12 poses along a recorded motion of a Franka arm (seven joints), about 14 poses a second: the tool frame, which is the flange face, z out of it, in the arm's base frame.
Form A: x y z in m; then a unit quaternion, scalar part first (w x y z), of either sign.
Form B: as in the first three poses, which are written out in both.
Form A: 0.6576, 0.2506, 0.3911, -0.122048, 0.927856, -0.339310, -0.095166
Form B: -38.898, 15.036, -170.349, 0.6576, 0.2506, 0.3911
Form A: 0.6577, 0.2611, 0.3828, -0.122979, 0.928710, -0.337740, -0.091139
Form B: -38.693, 14.617, -170.070, 0.6577, 0.2611, 0.3828
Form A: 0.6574, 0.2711, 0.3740, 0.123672, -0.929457, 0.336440, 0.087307
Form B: -38.527, 14.212, -169.831, 0.6574, 0.2711, 0.3740
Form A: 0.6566, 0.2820, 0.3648, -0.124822, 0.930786, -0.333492, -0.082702
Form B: -38.156, 13.722, -169.490, 0.6566, 0.2820, 0.3648
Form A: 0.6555, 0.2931, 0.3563, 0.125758, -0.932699, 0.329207, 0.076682
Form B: -37.632, 13.052, -169.107, 0.6555, 0.2931, 0.3563
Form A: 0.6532, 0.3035, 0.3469, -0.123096, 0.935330, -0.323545, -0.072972
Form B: -36.977, 12.484, -169.194, 0.6532, 0.3035, 0.3469
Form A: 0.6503, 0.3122, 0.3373, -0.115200, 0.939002, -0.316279, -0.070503
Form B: -36.178, 11.846, -169.893, 0.6503, 0.3122, 0.3373
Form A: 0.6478, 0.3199, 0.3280, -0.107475, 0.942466, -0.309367, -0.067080
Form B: -35.423, 11.124, -170.551, 0.6478, 0.3199, 0.3280
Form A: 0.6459, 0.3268, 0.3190, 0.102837, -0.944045, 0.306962, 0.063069
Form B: -35.187, 10.499, -170.904, 0.6459, 0.3268, 0.3190
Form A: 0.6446, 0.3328, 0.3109, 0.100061, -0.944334, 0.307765, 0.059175
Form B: -35.322, 9.983, -171.089, 0.6446, 0.3328, 0.3109
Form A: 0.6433, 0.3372, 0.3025, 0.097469, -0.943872, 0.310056, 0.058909
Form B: -35.624, 9.884, -171.391, 0.6433, 0.3372, 0.3025
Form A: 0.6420, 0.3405, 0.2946, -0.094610, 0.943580, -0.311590, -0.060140
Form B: -35.832, 9.930, -171.766, 0.6420, 0.3405, 0.2946
